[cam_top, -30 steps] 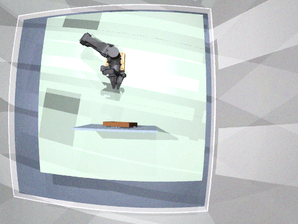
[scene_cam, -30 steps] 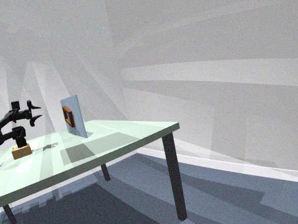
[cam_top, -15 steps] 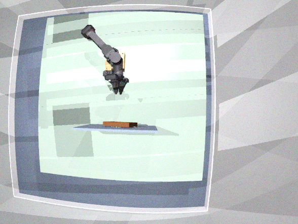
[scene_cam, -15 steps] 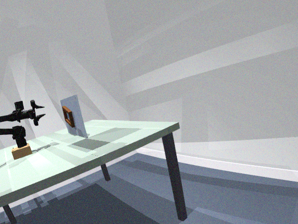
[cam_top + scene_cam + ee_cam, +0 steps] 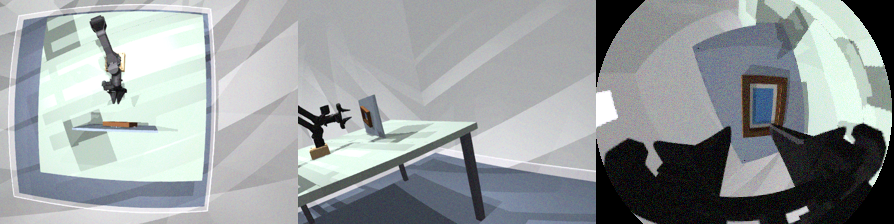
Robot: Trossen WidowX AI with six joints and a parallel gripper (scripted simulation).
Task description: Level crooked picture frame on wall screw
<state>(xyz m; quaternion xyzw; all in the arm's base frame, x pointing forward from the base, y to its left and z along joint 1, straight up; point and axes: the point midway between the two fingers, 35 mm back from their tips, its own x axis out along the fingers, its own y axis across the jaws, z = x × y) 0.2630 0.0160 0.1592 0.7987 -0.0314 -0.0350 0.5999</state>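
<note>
Now: the picture frame 130 mm ahead of my gripper tip, 10 mm to the left of it and 50 mm below it. Also, from my gripper tip: wall panel (140 mm ahead, 10 mm to the right, 60 mm below).
</note>
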